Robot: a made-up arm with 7 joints. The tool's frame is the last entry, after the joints.
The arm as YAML. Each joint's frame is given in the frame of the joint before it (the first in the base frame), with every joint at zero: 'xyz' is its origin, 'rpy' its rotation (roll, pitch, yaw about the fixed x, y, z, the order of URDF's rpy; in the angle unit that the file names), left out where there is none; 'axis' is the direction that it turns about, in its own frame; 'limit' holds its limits. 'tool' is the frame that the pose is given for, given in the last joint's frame.
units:
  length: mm
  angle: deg
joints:
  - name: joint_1
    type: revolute
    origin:
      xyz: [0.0, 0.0, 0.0]
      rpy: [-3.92, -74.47, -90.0]
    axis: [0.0, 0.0, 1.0]
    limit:
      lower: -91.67
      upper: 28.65
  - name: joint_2
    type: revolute
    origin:
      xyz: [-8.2, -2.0, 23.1]
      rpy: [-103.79, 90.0, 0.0]
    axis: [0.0, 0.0, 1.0]
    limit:
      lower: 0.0
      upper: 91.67
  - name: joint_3
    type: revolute
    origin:
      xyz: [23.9, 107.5, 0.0]
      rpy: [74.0, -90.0, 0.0]
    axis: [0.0, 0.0, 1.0]
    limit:
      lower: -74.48
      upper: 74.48
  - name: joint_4
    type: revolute
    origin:
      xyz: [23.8, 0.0, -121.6]
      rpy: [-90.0, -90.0, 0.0]
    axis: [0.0, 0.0, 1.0]
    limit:
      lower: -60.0
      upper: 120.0
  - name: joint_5
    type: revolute
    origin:
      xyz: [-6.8, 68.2, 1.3]
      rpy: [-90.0, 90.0, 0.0]
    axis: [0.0, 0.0, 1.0]
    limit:
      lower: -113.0
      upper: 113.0
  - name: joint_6
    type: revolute
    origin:
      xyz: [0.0, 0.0, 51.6]
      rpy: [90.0, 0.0, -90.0]
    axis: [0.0, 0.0, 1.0]
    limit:
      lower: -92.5
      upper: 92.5
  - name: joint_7
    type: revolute
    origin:
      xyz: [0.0, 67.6, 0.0]
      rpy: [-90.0, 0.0, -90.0]
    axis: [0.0, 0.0, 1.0]
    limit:
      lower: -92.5
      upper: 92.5
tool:
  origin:
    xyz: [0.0, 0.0, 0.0]
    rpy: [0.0, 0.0, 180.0]
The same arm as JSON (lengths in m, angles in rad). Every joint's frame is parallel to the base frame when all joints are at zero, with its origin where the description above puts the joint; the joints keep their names.
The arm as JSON. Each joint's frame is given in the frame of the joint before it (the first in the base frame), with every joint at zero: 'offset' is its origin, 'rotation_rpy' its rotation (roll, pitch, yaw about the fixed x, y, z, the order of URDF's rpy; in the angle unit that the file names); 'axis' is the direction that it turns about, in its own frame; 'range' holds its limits. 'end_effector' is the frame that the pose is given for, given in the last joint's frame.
{"length_unit": "m", "angle_unit": "rad", "chain": [{"id": "joint_1", "offset": [0.0, 0.0, 0.0], "rotation_rpy": [0.0, 0.0, 0.0], "axis": [0.068403, 0.961235, 0.26711], "range": [-1.5999, 0.5]}, {"id": "joint_2", "offset": [-0.0004, 0.0245, -0.0017], "rotation_rpy": [0.0, 0.0, 0.0], "axis": [0.968913, -0.0001, -0.247403], "range": [0.0, 1.5999]}, {"id": "joint_3", "offset": [-0.0272, 0.0067, -0.1065], "rotation_rpy": [0.0, 0.0, 0.0], "axis": [0.247403, -0.0001, 0.968913], "range": [-1.2999, 1.2999]}, {"id": "joint_4", "offset": [-0.007, 0.0, -0.1237], "rotation_rpy": [0.0, 0.0, 0.0], "axis": [0.0002, 1.0, 0.0001], "range": [-1.0472, 2.0944]}, {"id": "joint_5", "offset": [0.0644, 0.0013, -0.0235], "rotation_rpy": [0.0, 0.0, 0.0], "axis": [0.968913, -0.0001, -0.247403], "range": [-1.9722, 1.9722]}, {"id": "joint_6", "offset": [0.05, 0.0, -0.0128], "rotation_rpy": [0.0, 0.0, 0.0], "axis": [0.0002, 1.0, 0.0001], "range": [-1.6144, 1.6144]}, {"id": "joint_7", "offset": [0.0655, 0.0, -0.0167], "rotation_rpy": [0.0, 0.0, 0.0], "axis": [0.247403, -0.0001, 0.968913], "range": [-1.6144, 1.6144]}], "end_effector": {"offset": [0.0, 0.0, 0.0], "rotation_rpy": [0.0001, 0.25, -0.0002]}}
